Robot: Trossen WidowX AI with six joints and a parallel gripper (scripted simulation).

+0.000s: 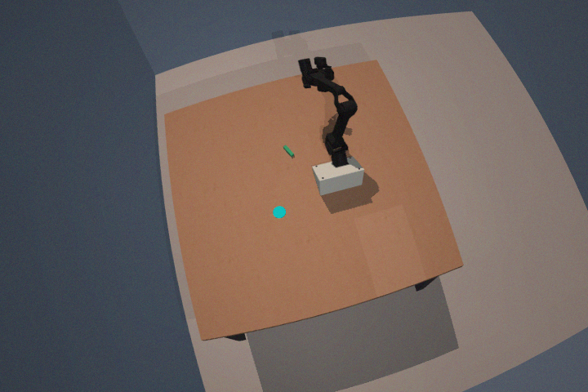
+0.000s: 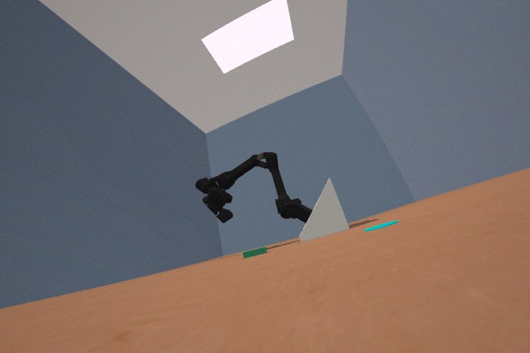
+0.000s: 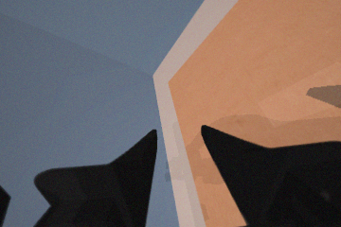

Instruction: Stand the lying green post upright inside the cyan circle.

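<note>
Now: gripper tip 320 mm short of the green post, 300 mm to the right of it and 200 mm above it. Round my gripper tip: cyan circle 430 mm ahead, 590 mm to the left, 200 mm below.
</note>
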